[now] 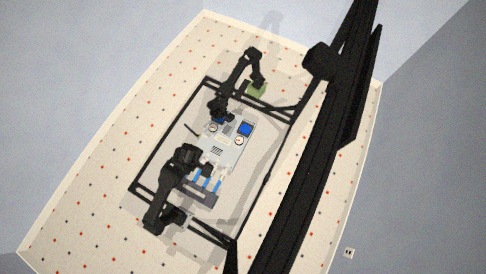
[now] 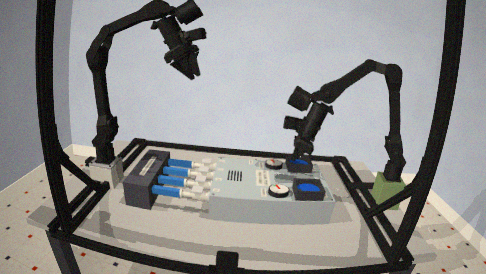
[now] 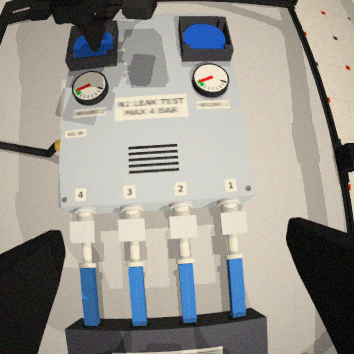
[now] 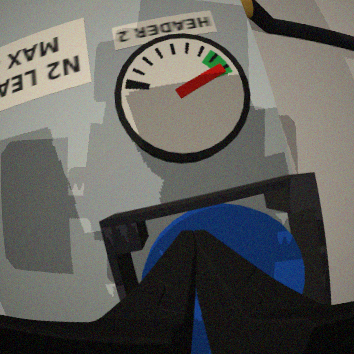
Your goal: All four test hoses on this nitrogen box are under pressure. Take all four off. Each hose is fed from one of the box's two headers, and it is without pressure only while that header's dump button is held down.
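Seen in the pictures: left gripper, between the fingertips: (image 1: 200,157) (image 2: 196,77) (image 3: 176,238); right gripper, between the fingertips: (image 1: 218,119) (image 2: 292,160) (image 3: 95,50) (image 4: 192,241); left arm's base, origin of its link: (image 1: 180,217) (image 2: 105,160); right arm's base, origin of its link: (image 1: 257,84) (image 2: 391,177).
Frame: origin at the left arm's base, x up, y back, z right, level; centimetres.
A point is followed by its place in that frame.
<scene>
The pale nitrogen box (image 2: 270,210) {x -3.1, y -55.6, z 12.2 cm} (image 3: 215,130) {x 0.1, y -49.0, z 7.6 cm} has four blue hoses in ports 4 (image 3: 90,295) {x -1.5, y -26.0, z -11.4 cm}, 3 (image 3: 137,295) {x -1.5, y -26.0, z -4.7 cm}, 2 (image 3: 187,292) {x -1.5, y -26.1, z 2.1 cm} and 1 (image 3: 236,287) {x -1.5, y -26.2, z 9.0 cm}. My right gripper (image 3: 95,50) {x 3.0, y -63.1, z -10.4 cm} (image 4: 192,241) {x 3.0, y -63.1, z -10.4 cm} is shut and empty, its tips over the header 2 dump button (image 4: 250,220) {x 1.7, y -63.0, z -13.0 cm} inside its dark frame; contact cannot be told. The header 2 gauge (image 3: 90,87) {x 1.5, y -56.7, z -11.0 cm} (image 4: 150,115) {x 1.5, y -58.0, z -9.9 cm} has its needle at the green mark. The header 1 button (image 2: 309,187) {x 1.7, y -66.5, z 6.4 cm} (image 3: 204,36) {x 1.7, y -66.2, z 7.6 cm} is untouched, and its gauge (image 3: 211,80) {x 1.5, y -56.9, z 7.7 cm} also reads at green. My left gripper (image 2: 194,76) {x 28.6, y -32.3, z 0.1 cm} (image 3: 176,238) {x 28.6, y -32.3, z 0.1 cm} is open and empty, high above the hoses.
A dark block (image 2: 137,192) {x -2.5, y -17.9, z 12.7 cm} (image 3: 165,337) {x 0.1, y -20.1, z -1.3 cm} stands at the far ends of the hoses. A black cable (image 3: 25,149) {x -6.6, y -50.4, z -25.3 cm} joins the side of the box by port N2 IN. A black frame (image 1: 167,132) (image 2: 150,261) surrounds the work area, with uprights at both sides.
</scene>
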